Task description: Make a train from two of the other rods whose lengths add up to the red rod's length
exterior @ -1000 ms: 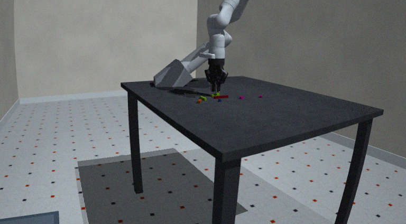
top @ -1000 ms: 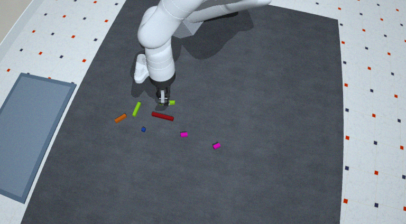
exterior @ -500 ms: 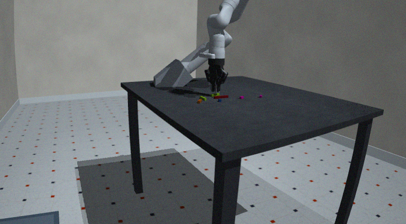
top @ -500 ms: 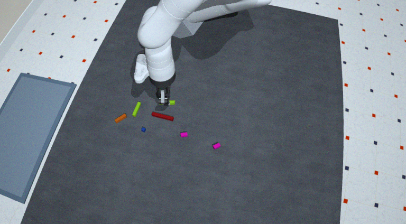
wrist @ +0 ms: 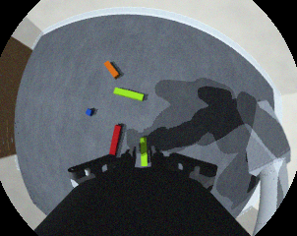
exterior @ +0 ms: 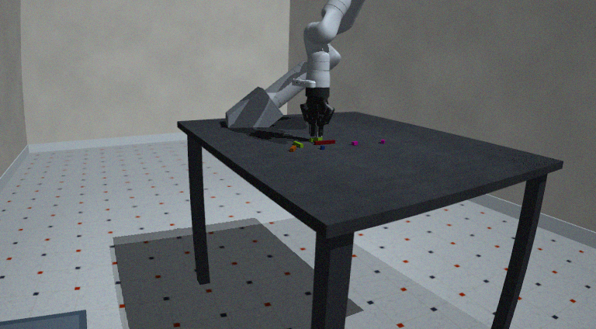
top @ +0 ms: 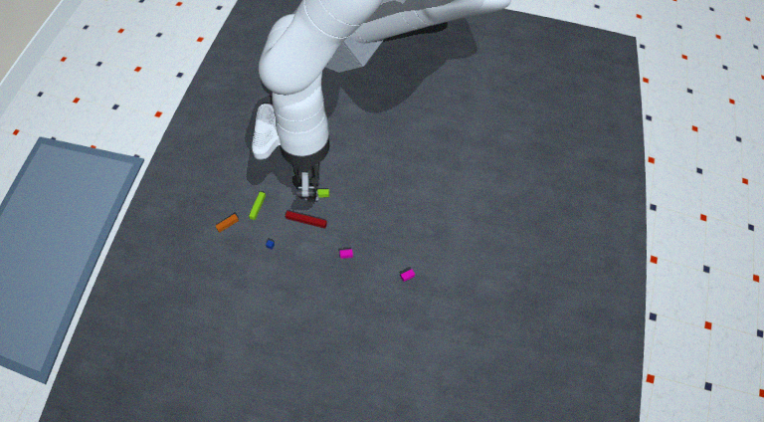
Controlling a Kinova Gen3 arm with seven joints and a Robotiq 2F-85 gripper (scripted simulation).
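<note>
The red rod is 50 mm ahead of my hand, 30 mm below it and 10 mm to the left of it. Round my hand: blue rod: 110 mm ahead, 30 mm to the right, 30 mm below; then orange rod: 120 mm to the right, 100 mm ahead, 30 mm below.
</note>
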